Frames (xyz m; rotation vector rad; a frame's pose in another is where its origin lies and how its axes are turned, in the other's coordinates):
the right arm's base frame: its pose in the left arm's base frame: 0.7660 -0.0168 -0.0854 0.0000 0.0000 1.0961
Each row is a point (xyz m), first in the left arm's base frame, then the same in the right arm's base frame.
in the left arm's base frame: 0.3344 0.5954 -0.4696
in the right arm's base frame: 0.3472 0.6637 -0.3842
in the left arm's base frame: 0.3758 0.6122 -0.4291
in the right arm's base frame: 0.3811 0.6346 -0.3437
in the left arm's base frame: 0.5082 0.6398 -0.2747
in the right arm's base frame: 0.4662 0.5294 -0.1893
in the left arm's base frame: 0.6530 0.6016 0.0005
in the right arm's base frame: 0.4984 0.3832 0.0859
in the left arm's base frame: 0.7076 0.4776 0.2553
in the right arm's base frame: 0.4130 0.2779 0.3407
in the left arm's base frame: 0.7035 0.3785 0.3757
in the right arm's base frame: 0.3230 0.2363 0.4611
